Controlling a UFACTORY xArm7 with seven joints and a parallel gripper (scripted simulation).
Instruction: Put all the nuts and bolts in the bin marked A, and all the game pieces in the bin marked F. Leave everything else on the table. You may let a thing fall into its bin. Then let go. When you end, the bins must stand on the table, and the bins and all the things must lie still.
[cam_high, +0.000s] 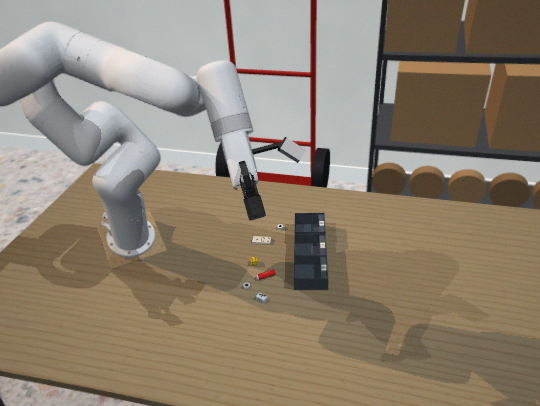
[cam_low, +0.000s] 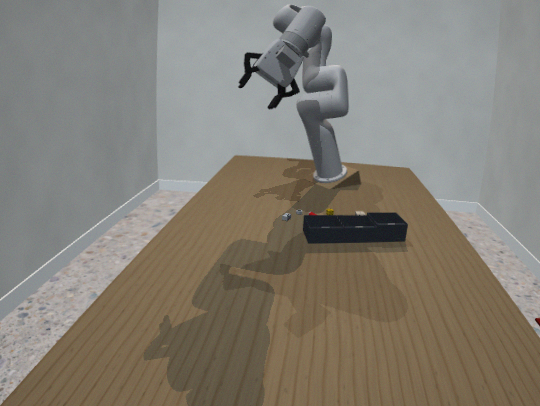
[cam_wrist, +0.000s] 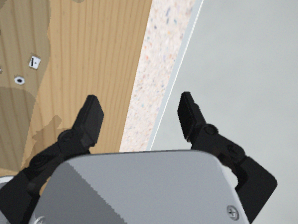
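My hand is 310 mm above the dark bin, 270 mm to the right of it and 10 mm short of it. Also, from my hand: metal piece (320 mm below, 80 mm to the left, 50 mm behind); yellow die (320 mm below, 190 mm to the left, 110 mm behind); red cylinder (320 mm below, 150 mm to the left, 70 mm behind).
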